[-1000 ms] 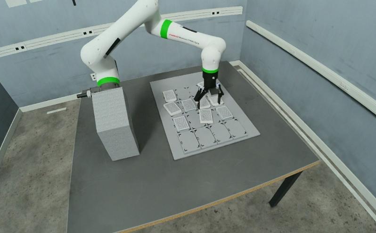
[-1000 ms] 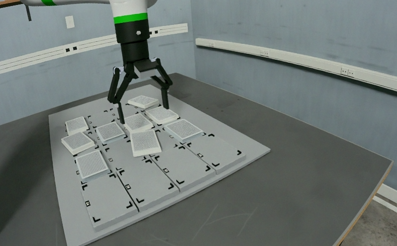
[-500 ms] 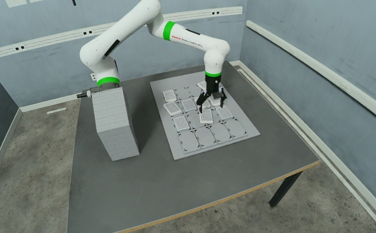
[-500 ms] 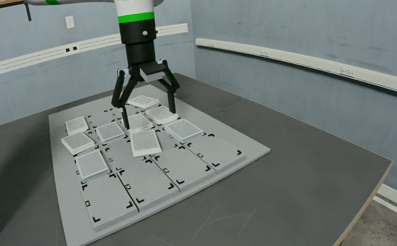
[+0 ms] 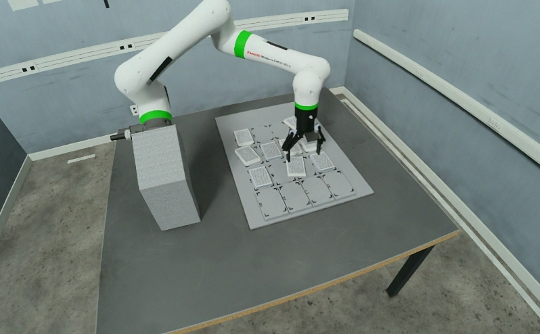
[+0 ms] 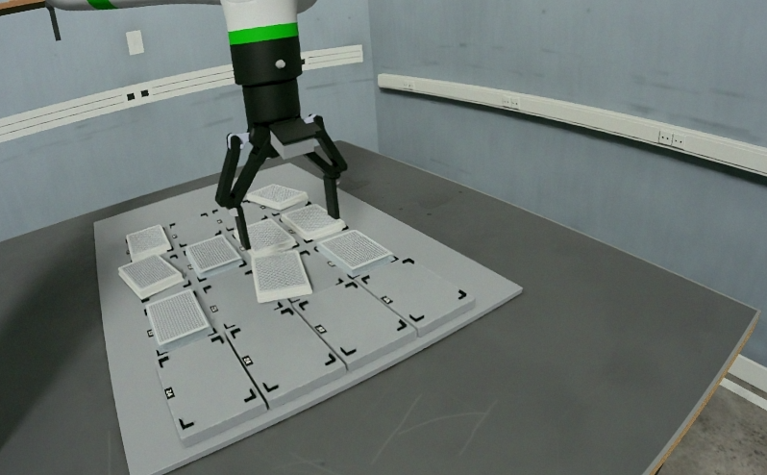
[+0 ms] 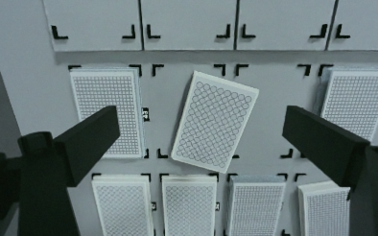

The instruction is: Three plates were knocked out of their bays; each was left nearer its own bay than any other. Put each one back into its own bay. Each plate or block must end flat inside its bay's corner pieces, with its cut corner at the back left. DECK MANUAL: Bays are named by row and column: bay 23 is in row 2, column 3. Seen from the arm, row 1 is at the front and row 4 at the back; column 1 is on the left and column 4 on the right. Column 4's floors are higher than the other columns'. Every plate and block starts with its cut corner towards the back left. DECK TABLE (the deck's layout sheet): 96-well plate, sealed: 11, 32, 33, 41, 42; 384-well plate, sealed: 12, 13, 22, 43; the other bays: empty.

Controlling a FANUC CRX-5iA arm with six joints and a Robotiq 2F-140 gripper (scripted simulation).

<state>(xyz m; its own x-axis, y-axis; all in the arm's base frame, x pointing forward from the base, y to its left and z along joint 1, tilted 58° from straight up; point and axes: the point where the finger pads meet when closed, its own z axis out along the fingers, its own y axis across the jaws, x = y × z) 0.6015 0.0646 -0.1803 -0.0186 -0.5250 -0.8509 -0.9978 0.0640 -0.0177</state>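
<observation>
The bay label is 11 cm below my hand, 7 cm ahead of it and 2 cm to the left of it. Also, from my hand: 384-well plate (20 cm behind, 10 cm below, 3 cm to the left); label 22 (19 cm to the left, 14 cm behind, 11 cm below).
</observation>
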